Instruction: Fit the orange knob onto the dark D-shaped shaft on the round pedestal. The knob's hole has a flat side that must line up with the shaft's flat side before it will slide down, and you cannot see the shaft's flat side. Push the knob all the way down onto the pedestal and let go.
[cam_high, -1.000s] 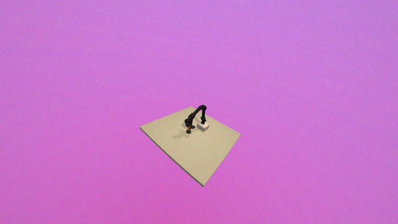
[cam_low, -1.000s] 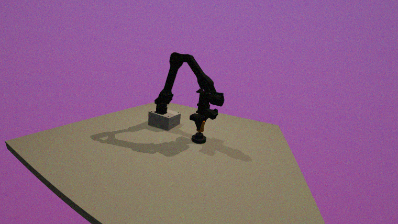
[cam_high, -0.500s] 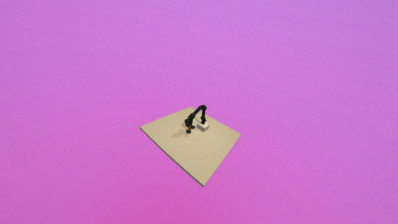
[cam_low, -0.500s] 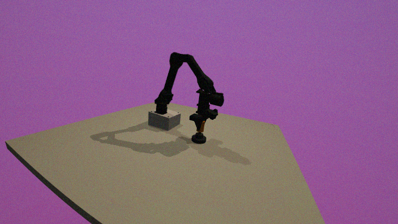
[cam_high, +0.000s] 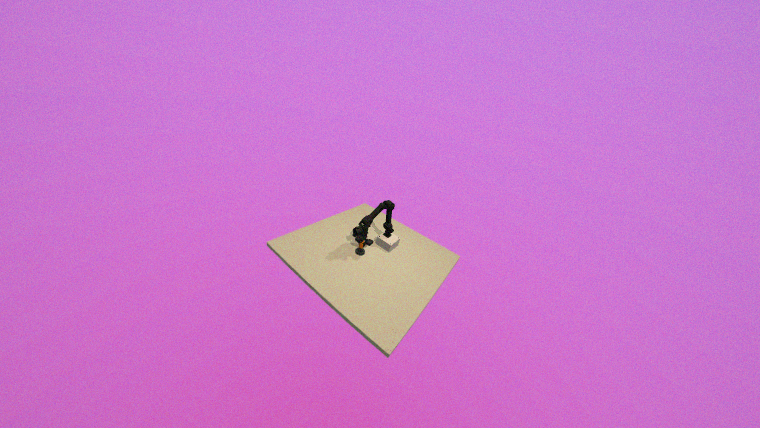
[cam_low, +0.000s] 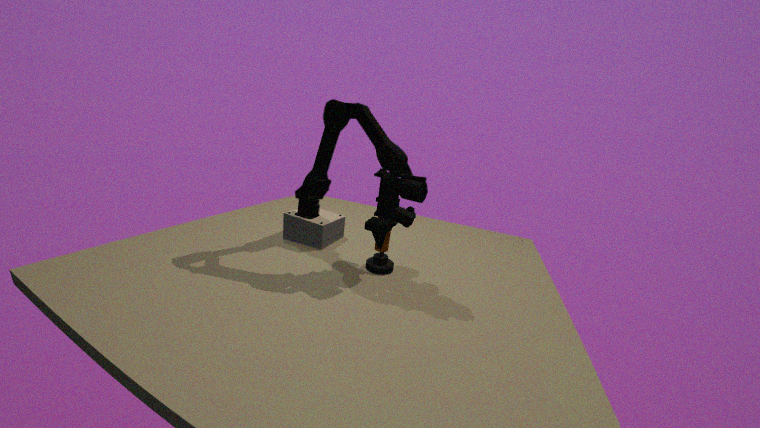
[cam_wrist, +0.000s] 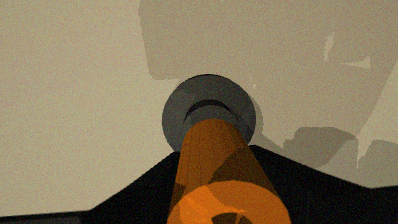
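My gripper tip is 20 mm below the orange knob. Also, from my gripper tip: round dark pedestal: 40 mm below.
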